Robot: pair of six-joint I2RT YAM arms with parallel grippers.
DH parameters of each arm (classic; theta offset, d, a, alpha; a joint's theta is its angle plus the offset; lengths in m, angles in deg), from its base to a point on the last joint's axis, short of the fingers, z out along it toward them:
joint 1: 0 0.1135 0.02 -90
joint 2: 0 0 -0.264 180
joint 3: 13.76 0 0.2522 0
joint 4: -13.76 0 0.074 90
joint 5: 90 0 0 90
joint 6: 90 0.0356 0 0
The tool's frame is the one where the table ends.
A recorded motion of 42 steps. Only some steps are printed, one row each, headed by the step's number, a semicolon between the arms.
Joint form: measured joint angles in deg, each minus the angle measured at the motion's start. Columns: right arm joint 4, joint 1, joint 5, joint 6, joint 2, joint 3; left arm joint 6, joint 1, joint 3, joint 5, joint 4, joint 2.
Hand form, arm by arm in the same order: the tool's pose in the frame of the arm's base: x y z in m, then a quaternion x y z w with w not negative. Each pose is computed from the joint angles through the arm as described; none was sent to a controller.
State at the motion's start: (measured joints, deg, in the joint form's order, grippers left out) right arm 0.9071 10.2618 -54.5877 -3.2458 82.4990 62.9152; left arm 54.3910 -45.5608 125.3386 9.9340 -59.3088 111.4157
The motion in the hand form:
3: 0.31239 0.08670 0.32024 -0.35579 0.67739 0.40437 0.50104; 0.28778 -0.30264 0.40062 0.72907 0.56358 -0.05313 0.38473
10: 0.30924 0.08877 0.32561 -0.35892 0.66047 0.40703 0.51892; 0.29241 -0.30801 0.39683 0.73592 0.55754 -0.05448 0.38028
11: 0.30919 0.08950 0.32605 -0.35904 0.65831 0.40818 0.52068; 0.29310 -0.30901 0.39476 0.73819 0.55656 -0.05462 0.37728
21: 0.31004 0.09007 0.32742 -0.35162 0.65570 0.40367 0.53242; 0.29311 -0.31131 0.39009 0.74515 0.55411 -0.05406 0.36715
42: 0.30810 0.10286 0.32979 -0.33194 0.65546 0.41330 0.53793; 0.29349 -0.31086 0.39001 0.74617 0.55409 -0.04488 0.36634
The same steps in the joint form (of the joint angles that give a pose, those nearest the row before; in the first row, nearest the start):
3: 1.51 0.09 -0.44 0.09 -0.79 -0.96; 0.35 0.00 1.22 0.46 -0.50 0.57
10: 5.86 0.55 -0.52 1.99 -1.71 -2.03; 1.31 -0.02 3.30 0.94 -1.27 2.51
11: 6.53 0.68 -0.53 2.36 -1.71 -2.14; 1.57 -0.04 3.32 1.01 -1.40 2.80
21: 9.09 0.83 0.77 3.74 -1.73 -2.60; 2.27 -0.26 3.43 0.96 -2.21 3.39
42: 12.98 3.34 4.02 8.35 -1.73 -3.23; 2.73 -0.26 3.46 0.00 -2.30 3.39

